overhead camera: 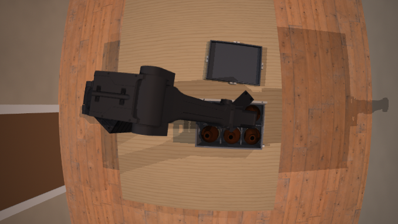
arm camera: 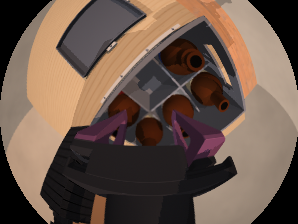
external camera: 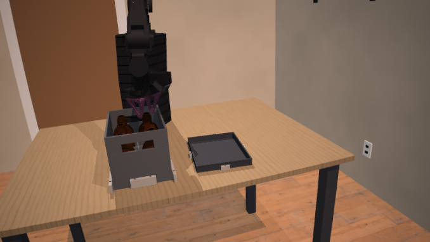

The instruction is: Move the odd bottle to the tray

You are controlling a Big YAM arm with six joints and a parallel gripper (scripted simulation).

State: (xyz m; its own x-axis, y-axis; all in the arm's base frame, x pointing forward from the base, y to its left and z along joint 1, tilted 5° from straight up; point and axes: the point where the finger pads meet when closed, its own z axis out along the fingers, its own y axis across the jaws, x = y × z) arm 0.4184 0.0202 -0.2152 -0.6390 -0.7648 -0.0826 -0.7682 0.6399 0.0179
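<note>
Right now the grey crate is 10 mm ahead of my hand, 40 mm to the right of it and 110 mm below it. Also, from my hand: dark tray (20 mm behind, 240 mm to the left, 180 mm below).
</note>
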